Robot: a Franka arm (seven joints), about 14 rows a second.
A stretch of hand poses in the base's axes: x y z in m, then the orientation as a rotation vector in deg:
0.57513, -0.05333, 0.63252, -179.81, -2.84, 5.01
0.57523, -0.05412, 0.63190, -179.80, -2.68, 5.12
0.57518, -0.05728, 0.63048, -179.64, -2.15, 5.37
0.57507, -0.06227, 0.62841, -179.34, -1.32, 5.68
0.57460, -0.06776, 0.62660, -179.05, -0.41, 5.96
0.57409, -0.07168, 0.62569, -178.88, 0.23, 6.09
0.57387, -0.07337, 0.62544, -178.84, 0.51, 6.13
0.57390, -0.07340, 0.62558, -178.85, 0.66, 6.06
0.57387, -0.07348, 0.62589, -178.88, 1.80, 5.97
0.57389, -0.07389, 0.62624, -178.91, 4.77, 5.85
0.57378, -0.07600, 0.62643, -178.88, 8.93, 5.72
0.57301, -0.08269, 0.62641, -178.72, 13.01, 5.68
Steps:
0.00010, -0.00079, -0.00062, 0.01, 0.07, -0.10
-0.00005, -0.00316, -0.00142, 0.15, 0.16, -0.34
-0.00011, -0.00499, -0.00207, 0.28, 0.21, -0.54
-0.00047, -0.00549, -0.00181, 0.27, 0.19, -0.59
-0.00051, -0.00392, -0.00091, 0.15, 0.09, -0.41
-0.00022, -0.00169, -0.00025, 0.03, 0.03, -0.18
0.00003, -0.00003, 0.00014, -0.01, -0.04, -0.10
-0.00003, -0.00008, 0.00031, -0.06, -0.05, -0.73
0.00002, -0.00041, 0.00035, -0.14, -0.06, -1.90
-0.00011, -0.00211, 0.00019, -0.21, -0.06, -2.66
-0.00077, -0.00669, -0.00002, -0.17, 0.00, -2.61

